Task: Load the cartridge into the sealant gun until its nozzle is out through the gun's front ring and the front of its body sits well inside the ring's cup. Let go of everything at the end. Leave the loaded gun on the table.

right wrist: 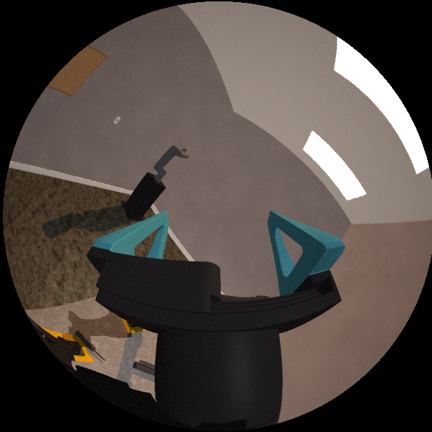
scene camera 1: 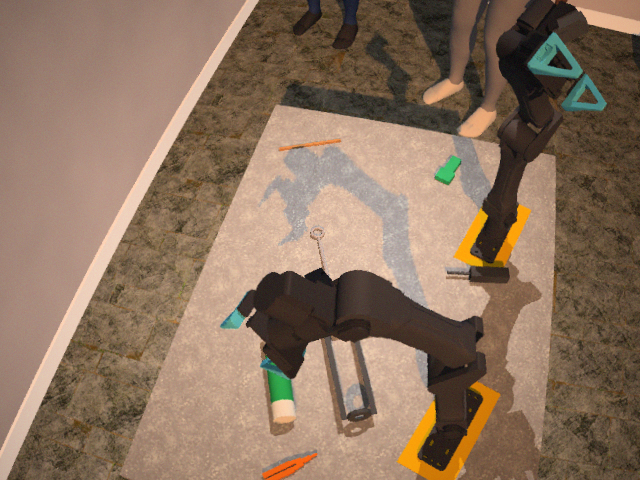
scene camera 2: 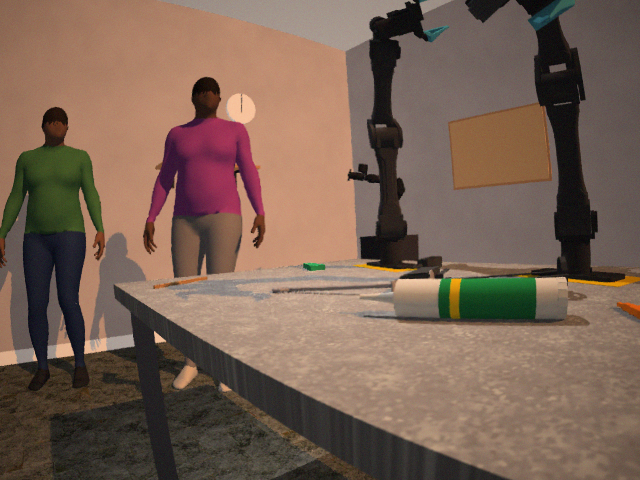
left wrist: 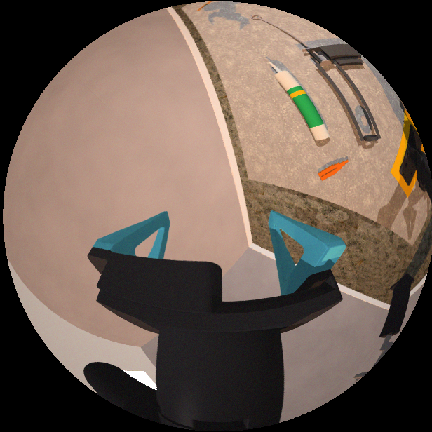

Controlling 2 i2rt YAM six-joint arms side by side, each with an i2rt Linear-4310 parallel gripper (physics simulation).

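Frame: origin at the left arm's base, x back, y left, z down, level; centimetres.
Where they show: left gripper, between the fingertips: (scene camera 1: 242, 344); right gripper, between the fingertips: (scene camera 1: 592, 91) (scene camera 2: 444, 10); left arm's base, origin of its link: (scene camera 1: 450, 427) (scene camera 2: 575, 277); right arm's base, origin of its link: (scene camera 1: 494, 232) (scene camera 2: 391, 266).
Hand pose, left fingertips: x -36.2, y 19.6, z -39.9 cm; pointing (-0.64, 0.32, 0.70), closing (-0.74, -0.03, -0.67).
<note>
Things, the pixels of their top centre, and the offset from my left fingertips.
- cartridge, centre of its top: (scene camera 2: 458, 278) (scene camera 1: 276, 359) dz +34.8, dx -4.8, dy -11.1 cm
- orange pointed tool, centre of its top: (scene camera 1: 290, 466) dz +38.9, dx +11.0, dy +6.8 cm
- orange stick, centre of its top: (scene camera 2: 181, 280) (scene camera 1: 309, 143) dz +39.1, dx -37.8, dy -73.6 cm
- green block, centre of its top: (scene camera 1: 449, 168) (scene camera 2: 312, 264) dz +38.4, dx +2.2, dy -86.8 cm
- dark-handled tool, centre of its top: (scene camera 1: 478, 271) (scene camera 2: 425, 258) dz +36.9, dx +23.9, dy -58.2 cm
The cartridge (scene camera 1: 280, 388) (scene camera 2: 496, 298) (left wrist: 307, 107), white with a green and yellow band, lies on the table beside the gun, its nozzle toward the picture's left in scene camera 2. The dark sealant gun lies with nothing between its rails; its front ring (scene camera 1: 358, 414) (left wrist: 370, 137) is at the lower end in scene camera 1 and its pull rod (scene camera 1: 321, 253) (scene camera 2: 330, 288) extends from the back. My left gripper (scene camera 1: 249, 346) (left wrist: 218, 216) is open and empty, above the cartridge's area, its arm hiding the gun's handle in scene camera 1. My right gripper (scene camera 1: 571, 77) (right wrist: 218, 216) is open and empty, raised far from both.
An orange pointed tool (scene camera 1: 289, 466) (left wrist: 332, 169) lies near the cartridge's rear end. An orange stick (scene camera 1: 310, 144) (scene camera 2: 179, 282), a green block (scene camera 1: 447, 170) (scene camera 2: 313, 266) and a dark-handled tool (scene camera 1: 488, 274) lie elsewhere on the table. People stand beyond the table's edge.
</note>
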